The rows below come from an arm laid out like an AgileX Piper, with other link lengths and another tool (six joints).
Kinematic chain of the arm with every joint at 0, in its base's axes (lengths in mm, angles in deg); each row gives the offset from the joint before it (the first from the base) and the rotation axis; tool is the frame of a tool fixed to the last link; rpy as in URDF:
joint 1: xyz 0 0 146.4 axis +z
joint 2: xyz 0 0 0 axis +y
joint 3: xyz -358.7 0 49 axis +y
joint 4: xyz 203.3 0 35.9 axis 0.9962 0 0.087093
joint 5: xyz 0 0 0 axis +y
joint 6: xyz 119.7 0 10.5 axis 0.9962 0 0.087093
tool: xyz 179.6 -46 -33.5 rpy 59.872 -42.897 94.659
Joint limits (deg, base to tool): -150..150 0..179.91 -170..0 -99.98..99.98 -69.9..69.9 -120..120
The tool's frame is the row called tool.
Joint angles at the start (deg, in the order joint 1, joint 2, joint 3, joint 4, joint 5, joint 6): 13.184 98.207 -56.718 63.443 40.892 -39.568
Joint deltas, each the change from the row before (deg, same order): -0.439 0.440 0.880 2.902 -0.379 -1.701; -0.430 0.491 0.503 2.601 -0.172 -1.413; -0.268 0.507 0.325 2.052 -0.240 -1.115; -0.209 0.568 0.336 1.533 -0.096 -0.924
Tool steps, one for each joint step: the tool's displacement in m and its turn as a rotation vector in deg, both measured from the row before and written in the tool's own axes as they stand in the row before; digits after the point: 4 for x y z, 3 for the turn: 0.0014 -0.0004 0.0034 -0.087 0.342 1.864; 0.0026 0.0003 0.0034 -0.085 0.404 1.752; 0.0020 0.0007 0.0035 -0.152 0.271 1.349; -0.0001 0.0000 0.0032 0.027 -0.023 1.010
